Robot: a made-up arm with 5 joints.
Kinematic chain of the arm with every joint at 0, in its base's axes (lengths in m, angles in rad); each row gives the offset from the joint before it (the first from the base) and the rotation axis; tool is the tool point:
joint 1: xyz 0 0 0.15 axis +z
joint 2: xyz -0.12 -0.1 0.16 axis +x
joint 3: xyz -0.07 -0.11 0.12 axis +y
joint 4: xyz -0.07 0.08 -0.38 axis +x
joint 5: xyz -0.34 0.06 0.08 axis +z
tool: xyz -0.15 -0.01 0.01
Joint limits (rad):
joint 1: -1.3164..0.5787
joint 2: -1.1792..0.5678
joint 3: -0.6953..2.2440
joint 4: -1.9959..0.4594
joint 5: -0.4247..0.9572
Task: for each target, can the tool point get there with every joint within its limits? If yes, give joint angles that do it. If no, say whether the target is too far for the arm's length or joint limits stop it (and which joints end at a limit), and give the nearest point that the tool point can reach.
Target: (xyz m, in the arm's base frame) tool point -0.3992 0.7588 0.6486
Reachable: yes | joints -0.9115 -0.5159 1.1035 -1.7314 -0.0429
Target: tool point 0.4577 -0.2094 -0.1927
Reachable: no: joint limits stop it (at a limit: joint 1, joint 3, joint 4, joint 5) | nearest point 0.0083 -0.5245 -0.2204 | short by 0.550 m
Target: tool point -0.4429 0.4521 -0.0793
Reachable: yes | joints -0.9191 -0.1106 -0.2728 -1.0950 0.1162
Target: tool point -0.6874 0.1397 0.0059
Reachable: yes | joints -0.6145 -0.6963 -0.2370 -1.1852 0.3076
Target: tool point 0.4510 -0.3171 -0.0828
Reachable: no: joint limits stop it (at a limit: joint 1, joint 3, joint 4, joint 5) | nearest point 0.0705 -0.6198 -0.1260 | short by 0.488 m
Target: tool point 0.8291 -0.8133 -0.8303
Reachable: no: too far | nearest point 0.0526 -0.5923 -0.1581 | short by 1.051 m
